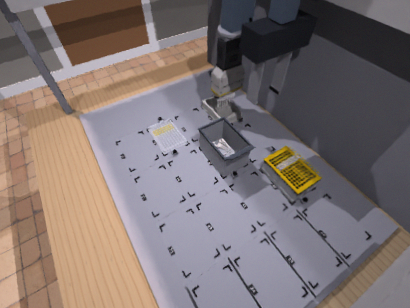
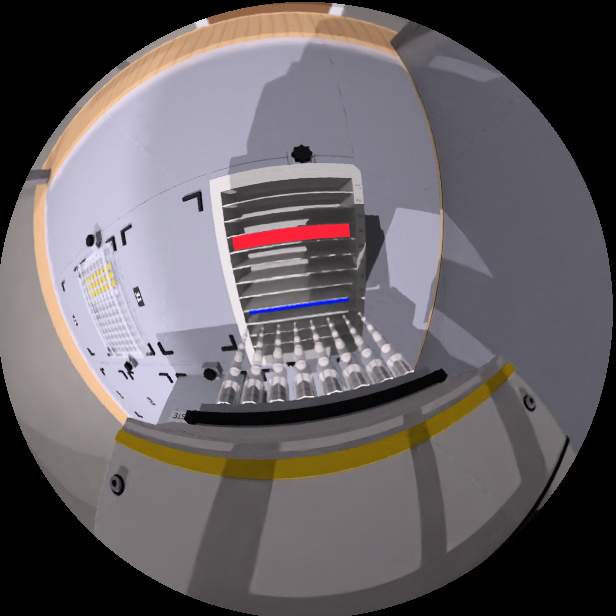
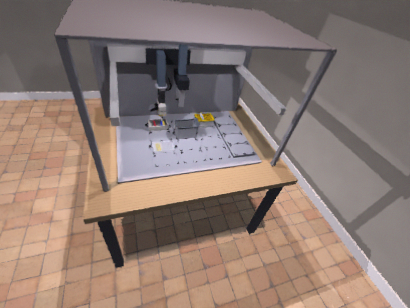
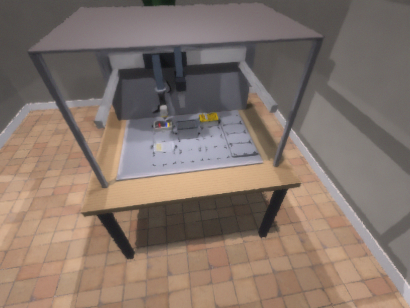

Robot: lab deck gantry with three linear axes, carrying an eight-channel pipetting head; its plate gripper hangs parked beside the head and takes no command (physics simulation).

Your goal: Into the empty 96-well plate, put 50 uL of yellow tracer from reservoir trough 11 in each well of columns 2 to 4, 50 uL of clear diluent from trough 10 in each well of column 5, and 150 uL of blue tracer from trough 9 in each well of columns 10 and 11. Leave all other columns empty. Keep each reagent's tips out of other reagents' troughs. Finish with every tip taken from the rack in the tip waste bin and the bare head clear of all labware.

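The pipetting head (image 1: 227,80) (image 3: 161,106) (image 4: 163,110) stands over the reservoir (image 1: 209,108) (image 2: 217,201). Eight clear tips (image 2: 298,367) are on its channels; their ends are at the reservoir's near end, past the thin blue band (image 2: 298,306). Whether they dip into liquid I cannot tell. The 96-well plate (image 1: 172,140) (image 2: 117,321) shows three yellow columns; no blue shows in it. The tip waste bin (image 1: 212,150) (image 3: 186,131) holds loose tips (image 1: 223,146). The yellow tip rack (image 1: 300,175) (image 3: 204,117) still holds some tips. The parked gripper (image 1: 265,95) hangs beside the head, fingers apart and empty.
A red band (image 2: 291,235) fills another trough. The bin stands between the reservoir and the tip rack. Black clamp knobs (image 2: 301,154) (image 2: 210,373) sit near the labware. A dark back wall (image 1: 350,125) rises behind the deck. Gantry posts (image 3: 85,115) (image 4: 300,100) frame the table.
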